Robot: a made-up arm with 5 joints.
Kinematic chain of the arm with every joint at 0, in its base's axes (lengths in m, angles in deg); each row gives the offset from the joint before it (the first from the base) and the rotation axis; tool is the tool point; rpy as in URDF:
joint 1: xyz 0.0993 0 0.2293 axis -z
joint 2: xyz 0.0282 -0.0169 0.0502 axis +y
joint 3: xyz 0.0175 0 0.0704 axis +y
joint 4: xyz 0.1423 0 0.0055 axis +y
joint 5: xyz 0.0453 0.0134 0 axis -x
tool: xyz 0 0 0 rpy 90 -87.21 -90
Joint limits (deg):
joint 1: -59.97..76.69
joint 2: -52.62..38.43
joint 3: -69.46..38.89
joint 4: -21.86..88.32
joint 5: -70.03..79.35
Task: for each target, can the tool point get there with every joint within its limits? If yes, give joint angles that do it. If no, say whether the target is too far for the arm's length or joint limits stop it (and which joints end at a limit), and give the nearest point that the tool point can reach.
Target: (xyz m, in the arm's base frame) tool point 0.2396 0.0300 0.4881
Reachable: yes | joints -13.47 -12.62 -45.79 43.10 30.72
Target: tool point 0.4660 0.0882 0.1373
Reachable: no: too far | nearest point 0.3363 0.0570 0.2226 | short by 0.158 m
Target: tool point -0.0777 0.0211 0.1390
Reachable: no: joint limits stop it (at a limit: joint 1, joint 2, joint 3) | nearest point 0.1139 -0.0771 0.1749 | short by 0.218 m
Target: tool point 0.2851 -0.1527 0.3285
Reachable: yes | joints 38.59 6.75 0.06 2.64 17.80
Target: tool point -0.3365 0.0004 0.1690
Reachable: no: too far | nearest point -0.0347 0.0001 0.4805 | short by 0.434 m
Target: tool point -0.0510 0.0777 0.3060
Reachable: no: joint limits stop it (at a limit: joint 2, joint 3, joint 4) | nearest point -0.0198 0.0615 0.4805 | short by 0.178 m
